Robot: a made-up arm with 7 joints.
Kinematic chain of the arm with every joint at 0, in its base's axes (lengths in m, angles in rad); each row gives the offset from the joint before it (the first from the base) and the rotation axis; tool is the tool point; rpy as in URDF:
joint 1: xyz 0 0 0.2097 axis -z
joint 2: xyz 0 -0.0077 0.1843 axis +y
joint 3: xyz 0 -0.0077 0.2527 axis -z
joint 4: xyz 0 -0.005 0.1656 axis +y
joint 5: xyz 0 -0.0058 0.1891 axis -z
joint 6: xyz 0 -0.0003 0.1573 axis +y
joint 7: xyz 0 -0.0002 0.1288 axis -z
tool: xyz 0 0 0 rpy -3.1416 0 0
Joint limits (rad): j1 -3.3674..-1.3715 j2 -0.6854..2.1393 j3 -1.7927..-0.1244 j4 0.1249..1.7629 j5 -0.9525..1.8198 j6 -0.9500..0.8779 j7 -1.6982..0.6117
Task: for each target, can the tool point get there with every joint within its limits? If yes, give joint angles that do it. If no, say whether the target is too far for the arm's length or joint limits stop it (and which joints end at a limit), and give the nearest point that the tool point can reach.
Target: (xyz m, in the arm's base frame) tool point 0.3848 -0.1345 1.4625
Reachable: no: too far | nearest point 0.3003 -0.1050 1.2278 | short by 0.251 m
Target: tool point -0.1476 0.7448 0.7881
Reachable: yes | joints -1.6152 1.1112 -1.6351 0.4861 0.2666 -0.7501 -0.7604
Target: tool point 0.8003 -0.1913 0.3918
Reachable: no: joint limits stop it (at a limit: joint 1, joint 2, joint 3, joint 6) | nearest point 0.5047 -0.2669 0.6318 | short by 0.388 m
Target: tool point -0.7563 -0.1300 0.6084
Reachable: yes | joints -3.2038 0.8771 -0.4700 0.6832 0.6298 0.6781 -1.4282
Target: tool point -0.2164 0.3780 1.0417
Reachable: yes | joints -1.7673 0.0961 -0.4866 0.8369 0.2706 0.4802 -0.3018
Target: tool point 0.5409 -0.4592 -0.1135
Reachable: no: joint limits stop it (at a limit: joint 1, joint 2, joint 4) | nearest point 0.0120 -0.2818 -0.0290 | short by 0.564 m
